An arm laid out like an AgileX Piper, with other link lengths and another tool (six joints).
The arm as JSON. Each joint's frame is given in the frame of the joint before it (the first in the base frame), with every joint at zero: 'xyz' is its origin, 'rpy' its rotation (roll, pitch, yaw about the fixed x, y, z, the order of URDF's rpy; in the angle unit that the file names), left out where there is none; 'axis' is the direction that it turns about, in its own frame. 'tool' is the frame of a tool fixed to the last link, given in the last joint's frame.
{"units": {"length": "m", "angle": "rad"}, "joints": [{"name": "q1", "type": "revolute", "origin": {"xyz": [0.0, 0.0, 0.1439]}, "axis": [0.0, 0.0, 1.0]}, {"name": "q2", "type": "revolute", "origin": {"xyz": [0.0, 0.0, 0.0]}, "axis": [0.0, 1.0, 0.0]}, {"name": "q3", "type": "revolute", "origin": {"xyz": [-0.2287, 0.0, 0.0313]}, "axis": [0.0, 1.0, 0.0]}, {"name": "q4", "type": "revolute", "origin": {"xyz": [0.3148, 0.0, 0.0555]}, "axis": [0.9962, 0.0, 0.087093]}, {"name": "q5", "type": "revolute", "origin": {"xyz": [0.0, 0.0, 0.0]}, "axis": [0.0, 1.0, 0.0]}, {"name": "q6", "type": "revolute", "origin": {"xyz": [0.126, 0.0, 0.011]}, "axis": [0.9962, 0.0, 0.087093]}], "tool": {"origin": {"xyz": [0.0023, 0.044, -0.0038], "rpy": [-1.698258, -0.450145, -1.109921]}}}
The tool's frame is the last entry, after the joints.
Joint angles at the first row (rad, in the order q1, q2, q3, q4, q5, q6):
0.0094, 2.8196, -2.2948, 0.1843, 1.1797, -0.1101
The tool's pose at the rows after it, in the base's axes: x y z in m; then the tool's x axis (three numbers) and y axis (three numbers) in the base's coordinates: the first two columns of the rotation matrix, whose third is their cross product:
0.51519, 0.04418, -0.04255, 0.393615, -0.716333, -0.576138, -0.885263, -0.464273, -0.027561
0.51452, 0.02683, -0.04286, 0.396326, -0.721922, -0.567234, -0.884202, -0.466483, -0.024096
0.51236, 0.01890, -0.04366, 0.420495, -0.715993, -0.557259, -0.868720, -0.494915, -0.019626
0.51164, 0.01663, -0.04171, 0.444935, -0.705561, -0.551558, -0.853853, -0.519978, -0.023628
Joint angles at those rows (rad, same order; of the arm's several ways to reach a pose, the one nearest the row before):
-0.0363, 2.8187, -2.2939, 0.1660, 1.1951, -0.1284
-0.0667, 2.8179, -2.2938, 0.1518, 1.1972, -0.1549
-0.0781, 2.8179, -2.2938, 0.1353, 1.1993, -0.1916
-0.0807, 2.8136, -2.2938, 0.1297, 1.2001, -0.2210

